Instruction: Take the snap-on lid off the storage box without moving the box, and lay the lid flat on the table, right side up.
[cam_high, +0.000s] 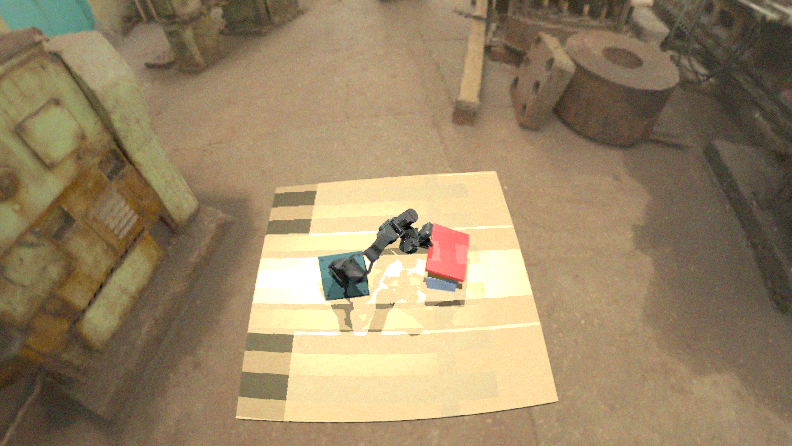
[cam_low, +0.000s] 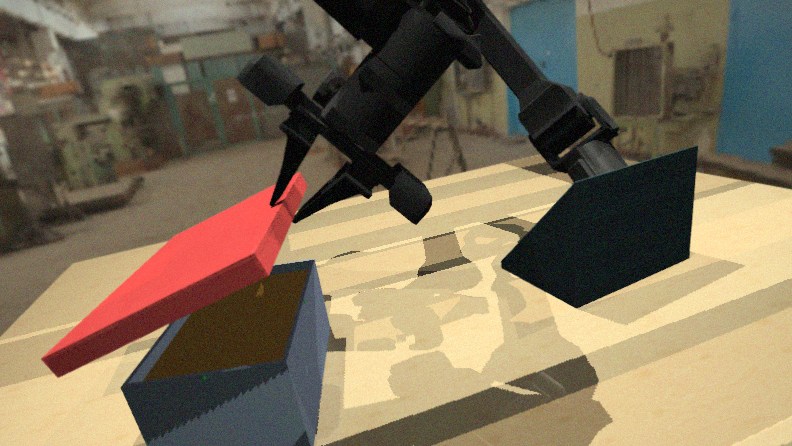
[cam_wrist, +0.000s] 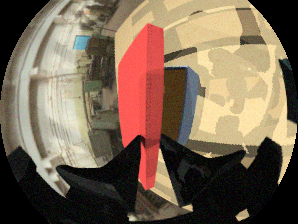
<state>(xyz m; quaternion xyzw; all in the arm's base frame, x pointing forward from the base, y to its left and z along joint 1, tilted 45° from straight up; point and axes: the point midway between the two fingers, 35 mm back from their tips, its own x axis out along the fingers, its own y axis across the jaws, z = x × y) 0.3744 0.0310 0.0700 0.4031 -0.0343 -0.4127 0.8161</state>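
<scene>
Right now my gripper tip is 7 cm short of the red lid, 3 cm to the left of it and 2 cm above it. From my gripper tip the other things lie so: storage box (6 cm ahead, 3 cm to the right, 14 cm below).
</scene>
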